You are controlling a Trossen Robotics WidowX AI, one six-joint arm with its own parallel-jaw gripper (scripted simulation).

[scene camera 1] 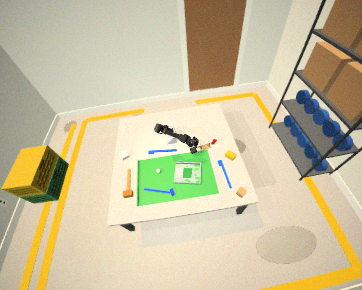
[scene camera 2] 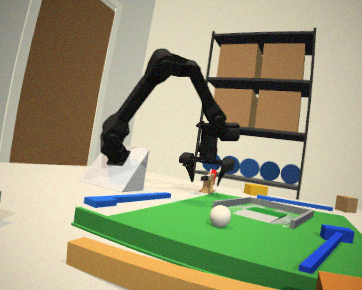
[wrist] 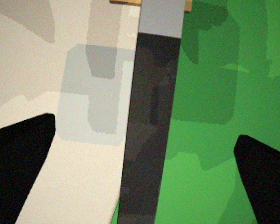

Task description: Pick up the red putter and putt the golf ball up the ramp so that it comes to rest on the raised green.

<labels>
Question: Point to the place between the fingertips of my gripper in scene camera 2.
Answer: At 204,184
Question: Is my gripper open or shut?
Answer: Open.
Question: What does my gripper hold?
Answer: Nothing.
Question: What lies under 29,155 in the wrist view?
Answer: My gripper.
</labels>
